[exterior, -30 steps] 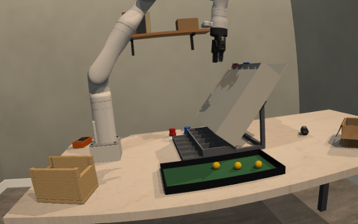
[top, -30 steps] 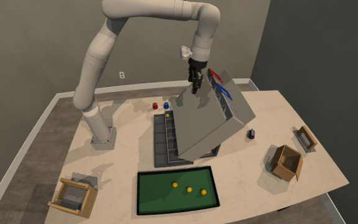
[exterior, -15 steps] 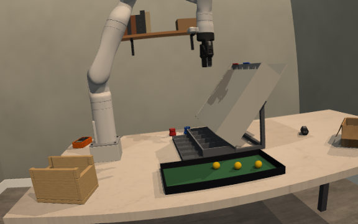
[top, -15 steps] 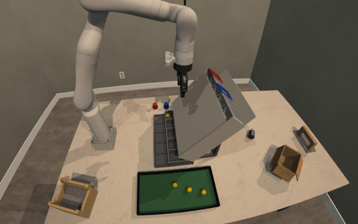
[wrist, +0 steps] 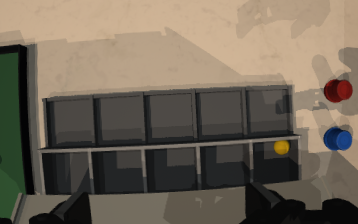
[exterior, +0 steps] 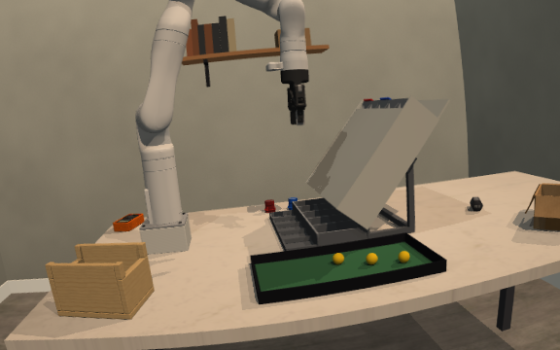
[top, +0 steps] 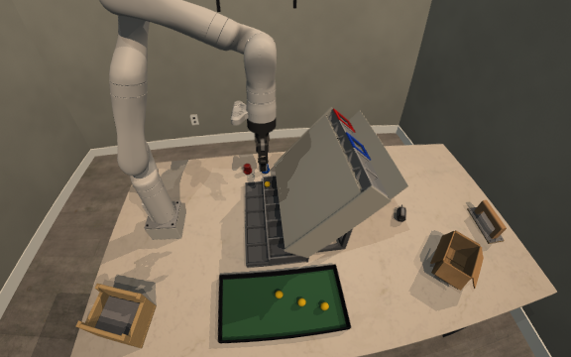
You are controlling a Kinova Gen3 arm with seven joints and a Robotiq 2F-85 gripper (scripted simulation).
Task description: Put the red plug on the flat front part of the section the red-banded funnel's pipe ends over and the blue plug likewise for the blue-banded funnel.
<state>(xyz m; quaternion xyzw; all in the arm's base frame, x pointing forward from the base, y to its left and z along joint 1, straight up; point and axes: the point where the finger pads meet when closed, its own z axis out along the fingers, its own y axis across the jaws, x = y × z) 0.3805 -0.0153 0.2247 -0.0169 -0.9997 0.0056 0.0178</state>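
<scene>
Now: the green marble tray 330 mm to the right of my hand, 290 mm below it and 10 mm ahead of it. The rest, counted from my hand: black object 530 mm ahead, 280 mm below, 60 mm to the right; wooden crate 480 mm behind, 350 mm to the right, 250 mm below; grey slanted cover 140 mm ahead, 90 mm below.
</scene>
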